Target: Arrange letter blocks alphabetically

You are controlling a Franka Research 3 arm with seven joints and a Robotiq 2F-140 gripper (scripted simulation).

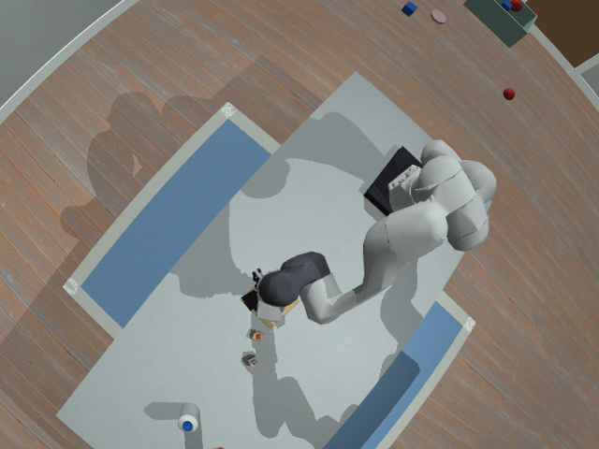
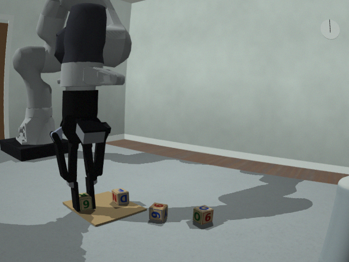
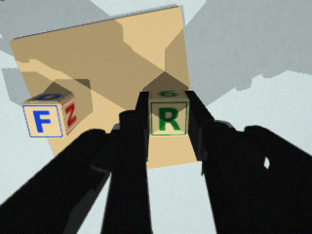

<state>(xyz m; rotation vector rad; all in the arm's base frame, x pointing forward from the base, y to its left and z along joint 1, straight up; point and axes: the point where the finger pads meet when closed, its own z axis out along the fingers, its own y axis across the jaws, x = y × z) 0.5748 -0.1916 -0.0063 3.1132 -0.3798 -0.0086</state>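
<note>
Right now the tan mat is 1 cm ahead of my hand, 5 cm to the left of it and 4 cm below it. From my hand the other things lie so: block: 2 cm ahead, 9 cm to the left, 2 cm below.
</note>
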